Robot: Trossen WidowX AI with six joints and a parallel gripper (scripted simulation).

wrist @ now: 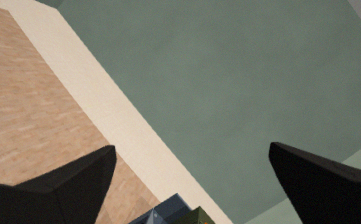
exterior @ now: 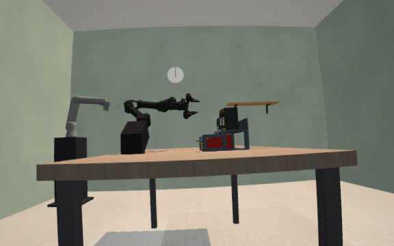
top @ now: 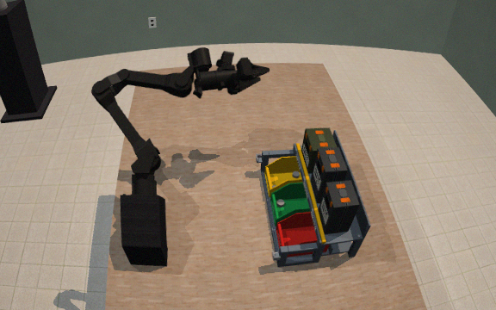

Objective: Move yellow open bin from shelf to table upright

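Now: hand 100 mm short of the yellow bin, 170 mm to the left of it and 270 mm above it. Round my hand: red bin 110 mm ahead, 400 mm to the right, 270 mm below; then yellow rail 140 mm ahead, 280 mm to the right, 200 mm below; then green bin 110 mm ahead, 280 mm to the right, 270 mm below.
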